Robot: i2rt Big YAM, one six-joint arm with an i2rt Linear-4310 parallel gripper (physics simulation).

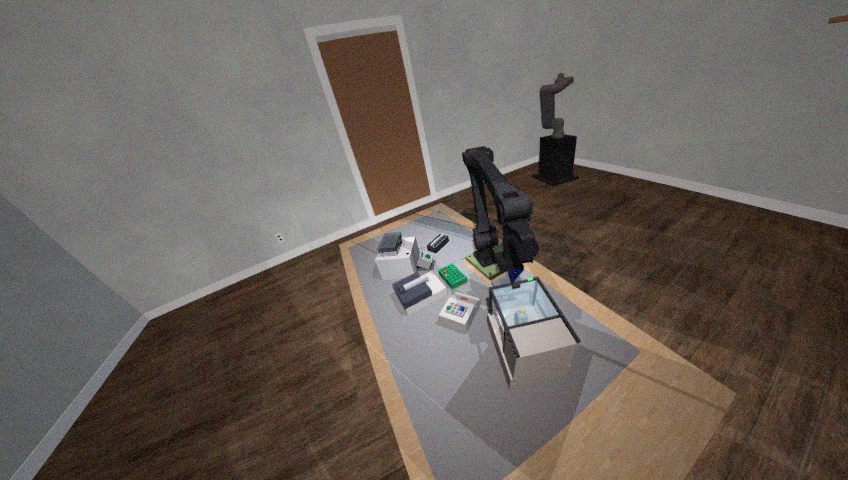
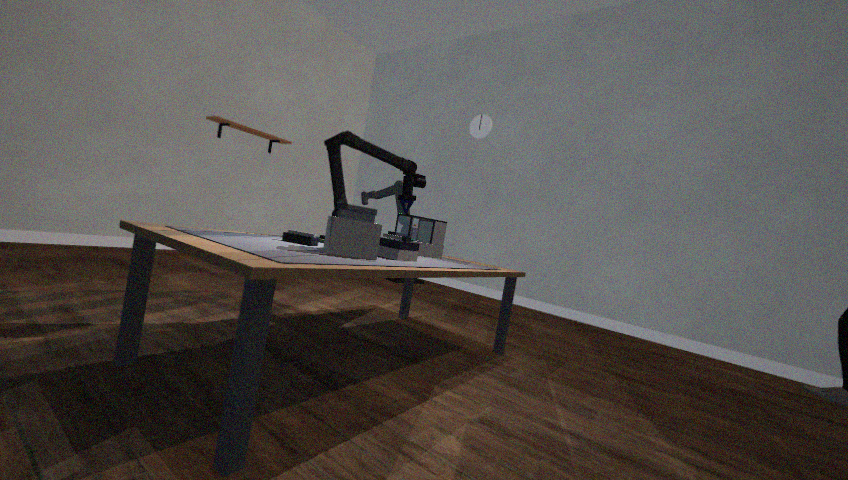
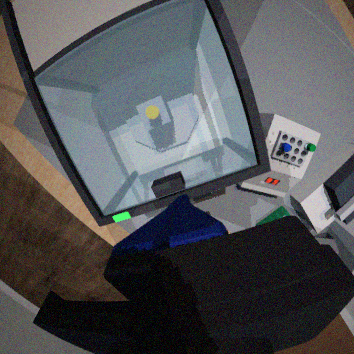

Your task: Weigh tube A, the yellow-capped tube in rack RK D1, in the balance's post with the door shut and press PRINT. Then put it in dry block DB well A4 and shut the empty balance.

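Frame: origin at the arm's base, x ahead, y left, z up, level; centimetres.
Where they show: gripper, between the fingertips: [image 1: 511, 281] [image 2: 405, 213] [image 3: 184, 200]; arm's base, origin of its link: [image 1: 485, 258].
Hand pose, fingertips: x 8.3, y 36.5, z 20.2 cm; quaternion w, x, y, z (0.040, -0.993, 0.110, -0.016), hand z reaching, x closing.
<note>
Each offset is from my fingertips to the top centre of the thing. "pt": to the spot under its first point.
The yellow-capped tube [image 3: 152, 112] [image 1: 522, 310] stands upright on the post inside the glass balance {dx +0.6, dy +7.2, dz +0.4 cm} [image 3: 246, 95] [image 1: 543, 343] [image 2: 436, 236]. My gripper [image 3: 184, 200] [image 1: 514, 279] [image 2: 405, 209] has blue fingers that are shut and hold nothing. It hovers just outside the balance's near edge, close above a dark handle block [image 3: 168, 183]. A green lit button {pt dx -5.9, dy +1.3, dz -0.4 cm} [image 3: 121, 216] sits on the balance frame to the left of my fingers. The dry block {dx +15.5, dy -11.0, dz -14.9 cm} [image 3: 294, 147] [image 1: 457, 310] stands beside the balance with a red display {pt dx +12.5, dy -14.1, dz -17.0 cm} [image 3: 272, 180]. I cannot tell how the balance door stands.
The dry block holds a blue-capped tube {dx +15.7, dy -7.2, dz -13.1 cm} [image 3: 286, 147] and a green-capped one {dx +20.3, dy -9.8, dz -13.1 cm} [image 3: 310, 147]. A green rack {dx +11.1, dy -32.6, dz -18.9 cm} [image 1: 453, 274] [image 3: 277, 215], a grey and white instrument {dx +28.3, dy -28.2, dz -11.7 cm} [image 1: 417, 288] and a white box {dx +29.4, dy -50.8, dz -2.9 cm} [image 1: 395, 256] lie further back. The table's wooden edge [image 1: 599, 310] runs close beside the balance.
</note>
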